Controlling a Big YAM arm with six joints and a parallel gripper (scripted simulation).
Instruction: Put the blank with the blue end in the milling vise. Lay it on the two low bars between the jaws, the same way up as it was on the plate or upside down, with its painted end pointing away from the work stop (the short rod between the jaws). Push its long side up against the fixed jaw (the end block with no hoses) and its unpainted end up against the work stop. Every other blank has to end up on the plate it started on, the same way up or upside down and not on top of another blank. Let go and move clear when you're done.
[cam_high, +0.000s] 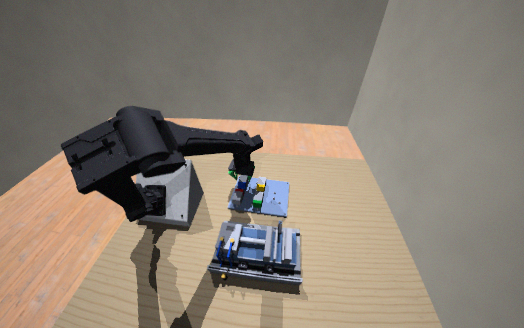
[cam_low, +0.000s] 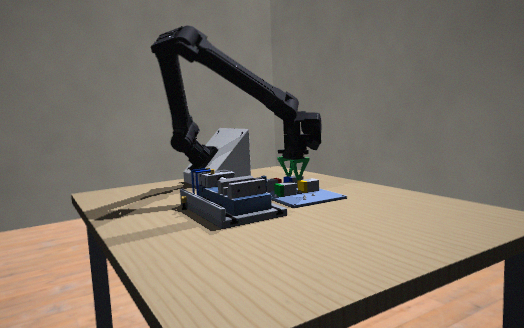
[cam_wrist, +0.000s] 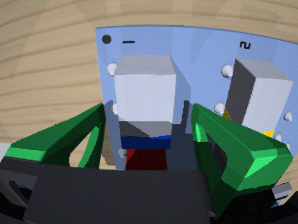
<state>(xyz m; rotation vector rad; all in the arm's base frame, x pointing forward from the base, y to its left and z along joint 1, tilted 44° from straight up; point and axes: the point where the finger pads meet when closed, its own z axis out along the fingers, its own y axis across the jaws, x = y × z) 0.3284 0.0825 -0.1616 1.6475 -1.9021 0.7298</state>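
My gripper is now 2 cm above the blue-ended blank. Also, from my hand: blue plate (8 cm ahead, 6 cm to the right, 4 cm below); then yellow-ended blank (9 cm ahead, 2 cm below, 1 cm to the right); then red-ended blank (9 cm to the right, 2 cm below, 1 cm behind).
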